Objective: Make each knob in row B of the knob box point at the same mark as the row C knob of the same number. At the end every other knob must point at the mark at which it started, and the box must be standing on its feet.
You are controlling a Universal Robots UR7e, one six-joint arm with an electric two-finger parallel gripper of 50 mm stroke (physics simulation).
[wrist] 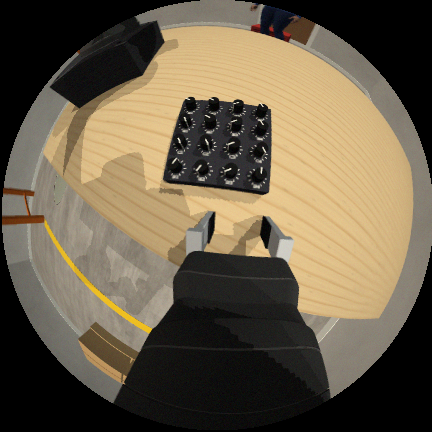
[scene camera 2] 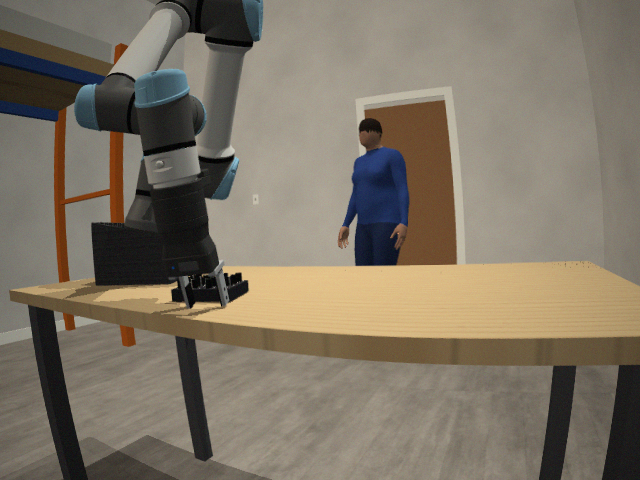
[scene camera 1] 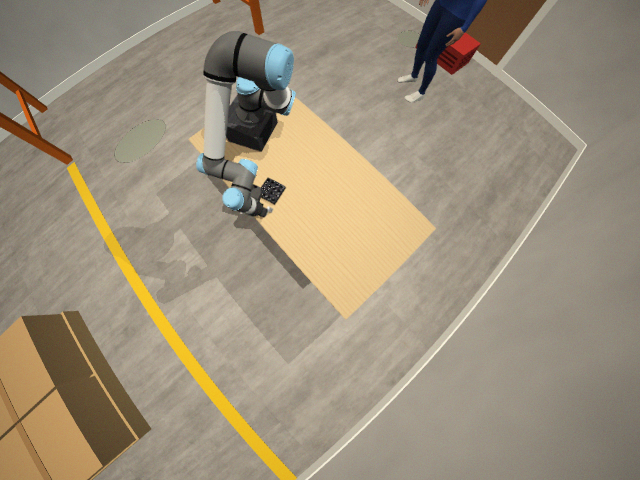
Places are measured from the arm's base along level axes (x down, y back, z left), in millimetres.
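Where they show: gripper, fingertip midpoint: (wrist: 237, 223) (scene camera 2: 207, 304) (scene camera 1: 267, 208); arm's base, origin of the base link: (scene camera 2: 151, 229) (scene camera 1: 251, 113).
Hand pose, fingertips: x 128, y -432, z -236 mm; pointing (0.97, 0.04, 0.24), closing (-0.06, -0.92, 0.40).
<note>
Things, the pixels of their top centre, and the offset from my fingertips. "*": a spot on its surface instead. Level surfaces: height alone.
- black knob box, middle of its top: (wrist: 221, 128) (scene camera 2: 210, 275) (scene camera 1: 270, 188) dz +72, dx -34, dy +59 mm
- left knob, surface spot: (wrist: 186, 122) * dz +66, dx -29, dy +96 mm
- wooden table, its level: dx +4 mm
The black knob box (scene camera 1: 272, 190) (scene camera 2: 238, 291) (wrist: 217, 159) sits flat and upright on the table, with four rows of four knobs. Its labels are too small to read. In the wrist view, the second row from the back has a left knob (wrist: 186, 122) with its white line up-left and a right knob (wrist: 261, 129) with its line up-left. In the third row the left knob (wrist: 180, 144) points up-left, and the right knob (wrist: 259, 151) points to the right side. My gripper (scene camera 1: 269, 210) (scene camera 2: 206, 304) (wrist: 237, 223) is open and empty, low beside the box's near edge, apart from the knobs.
The wooden table (scene camera 1: 341, 206) (scene camera 2: 413, 304) (wrist: 325, 150) carries the black robot base block (scene camera 1: 251, 129) (scene camera 2: 129, 253) (wrist: 110, 65), behind and left of the box in the wrist view. The table's long edge is close to the gripper. A person (scene camera 1: 439, 36) (scene camera 2: 379, 191) stands beyond the table.
</note>
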